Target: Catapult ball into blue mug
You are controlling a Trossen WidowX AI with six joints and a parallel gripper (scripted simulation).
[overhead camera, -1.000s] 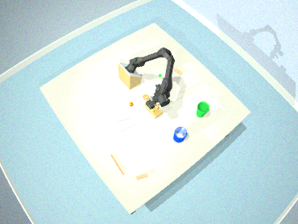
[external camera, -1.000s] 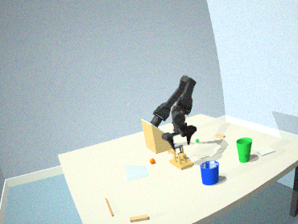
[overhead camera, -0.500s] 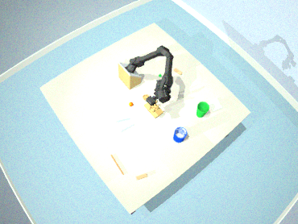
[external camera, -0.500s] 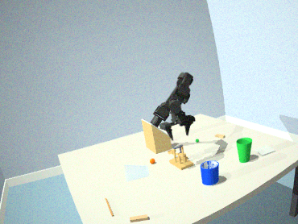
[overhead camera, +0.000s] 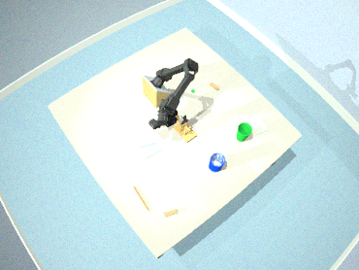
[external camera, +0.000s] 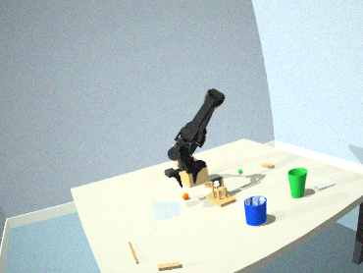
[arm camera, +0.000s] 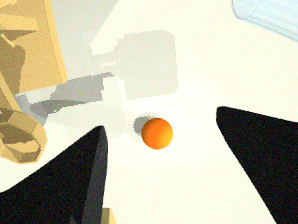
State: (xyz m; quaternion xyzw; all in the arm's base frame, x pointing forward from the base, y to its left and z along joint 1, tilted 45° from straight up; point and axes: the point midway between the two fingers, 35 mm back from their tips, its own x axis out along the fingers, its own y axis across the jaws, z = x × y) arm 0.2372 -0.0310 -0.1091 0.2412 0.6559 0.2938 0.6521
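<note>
Right now my gripper tip is 5 cm past the orange ball, 1 cm to the left of it and 7 cm above it. Also, from my gripper tip: small green ball: 15 cm behind, 35 cm to the left, 7 cm below; blue mug: 38 cm ahead, 13 cm to the left, 6 cm below; wooden catapult: 4 cm ahead, 14 cm to the left, 3 cm below.
</note>
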